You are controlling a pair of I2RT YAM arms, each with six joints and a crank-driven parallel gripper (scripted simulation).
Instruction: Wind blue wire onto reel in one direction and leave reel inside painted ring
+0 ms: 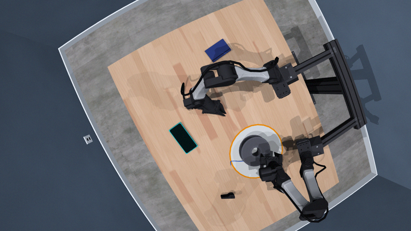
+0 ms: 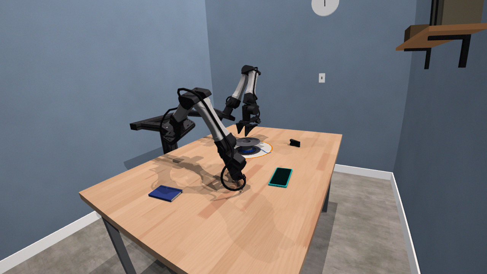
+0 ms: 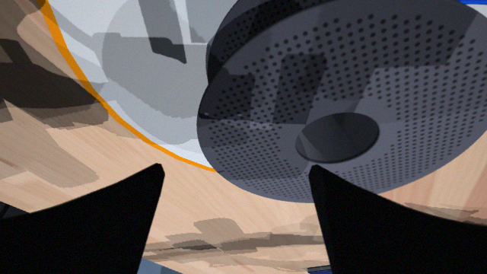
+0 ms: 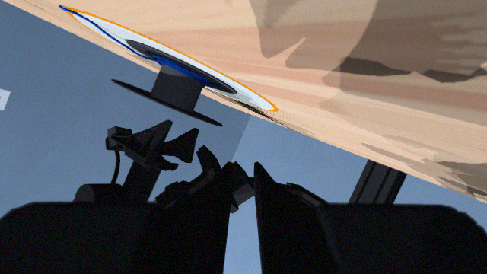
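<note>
Right now my left hand is 7 cm above the dark grey reel, 6 cm short of it and 4 cm to the left of it. The rest, counted from my left hand: orange painted ring: 10 cm below, 4 cm ahead, 1 cm to the right; black clip-like object: 33 cm ahead, 17 cm to the left, 8 cm below.
</note>
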